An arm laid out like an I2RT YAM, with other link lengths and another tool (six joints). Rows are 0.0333 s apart.
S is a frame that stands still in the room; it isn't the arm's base.
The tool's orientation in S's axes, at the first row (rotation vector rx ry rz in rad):
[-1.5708, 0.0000, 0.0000]
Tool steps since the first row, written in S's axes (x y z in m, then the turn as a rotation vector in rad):
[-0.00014, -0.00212, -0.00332, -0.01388, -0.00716, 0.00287]
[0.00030, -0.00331, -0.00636, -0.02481, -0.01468, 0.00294]
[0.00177, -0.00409, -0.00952, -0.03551, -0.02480, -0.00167]
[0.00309, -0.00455, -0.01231, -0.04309, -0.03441, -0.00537]
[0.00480, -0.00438, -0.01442, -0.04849, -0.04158, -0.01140]
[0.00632, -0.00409, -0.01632, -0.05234, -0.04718, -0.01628]
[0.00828, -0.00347, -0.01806, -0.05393, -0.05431, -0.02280]
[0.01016, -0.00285, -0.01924, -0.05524, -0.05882, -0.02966]
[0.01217, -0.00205, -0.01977, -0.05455, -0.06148, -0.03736]
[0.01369, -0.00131, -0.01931, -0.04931, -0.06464, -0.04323]
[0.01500, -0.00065, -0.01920, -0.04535, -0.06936, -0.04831]
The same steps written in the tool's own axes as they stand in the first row. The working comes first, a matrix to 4 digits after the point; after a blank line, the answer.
The tool's axes in the first row as the columns of a matrix, in S's axes (used below as rounded here):
[1.0000, 0.0000, 0.0000]
[0.0000, 0.0000, 1.0000]
[0.0000, -1.0000, 0.0000]

[-0.00014, 0.00332, -0.00212, -0.01388, -0.00287, -0.00716]
[0.00030, 0.00636, -0.00331, -0.02481, -0.00294, -0.01468]
[0.00177, 0.00952, -0.00409, -0.03551, 0.00167, -0.02480]
[0.00309, 0.01231, -0.00455, -0.04309, 0.00537, -0.03441]
[0.00480, 0.01442, -0.00438, -0.04849, 0.01140, -0.04158]
[0.00632, 0.01632, -0.00409, -0.05234, 0.01628, -0.04718]
[0.00828, 0.01806, -0.00347, -0.05393, 0.02280, -0.05431]
[0.01016, 0.01924, -0.00285, -0.05524, 0.02966, -0.05882]
[0.01217, 0.01977, -0.00205, -0.05455, 0.03736, -0.06148]
[0.01369, 0.01931, -0.00131, -0.04931, 0.04323, -0.06464]
[0.01500, 0.01920, -0.00065, -0.04535, 0.04831, -0.06936]

